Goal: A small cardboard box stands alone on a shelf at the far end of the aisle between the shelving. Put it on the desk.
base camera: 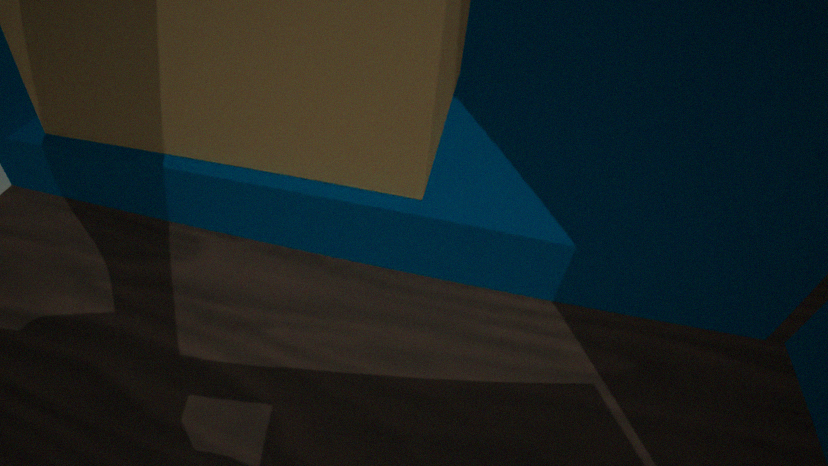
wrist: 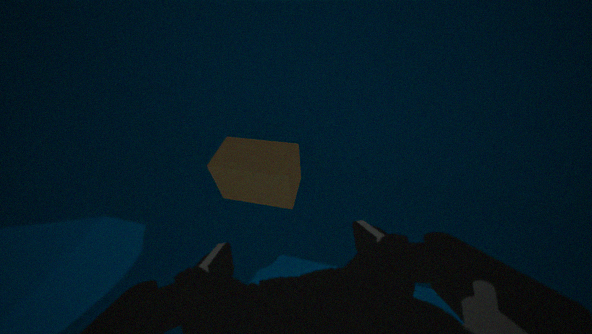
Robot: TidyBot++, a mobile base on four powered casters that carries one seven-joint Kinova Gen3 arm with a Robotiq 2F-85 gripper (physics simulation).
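Places are measured from the arm's base along level axes (x ahead, y left, z up), in metres.
Pixels of known places: gripper, fingertip midpoint: [wrist: 293,245].
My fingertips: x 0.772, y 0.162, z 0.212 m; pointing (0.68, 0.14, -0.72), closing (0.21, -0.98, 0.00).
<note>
Behind a point stands the place of what it marks.
The small cardboard box [wrist: 256,172] @(x 0.853, y 0.207, z 0.196 m) is a dim tan block near the middle of the wrist view, against dark blue shelving. It lies beyond my fingertips and a little left of the midline between them, apart from both fingers. My gripper [wrist: 293,245] @(x 0.772, y 0.162, z 0.212 m) is open and empty, its two fingers wide apart at the bottom of the wrist view. The gripper does not show in the base camera view. The desk does not show in either view.
In the base camera view a large tan box [base camera: 301,86] @(x 0.462, y 0.080, z -0.223 m) stands on a low blue shelf board [base camera: 492,191] @(x 0.467, y -0.096, z -0.320 m). A dark blue panel [base camera: 666,144] @(x 0.599, y -0.338, z -0.320 m) rises at the right. The wooden floor [base camera: 376,324] @(x 0.359, y 0.004, z -0.396 m) has shadows across it. A lighter blue surface [wrist: 75,265] @(x 0.774, y 0.394, z 0.137 m) shows at the wrist view's lower left.
</note>
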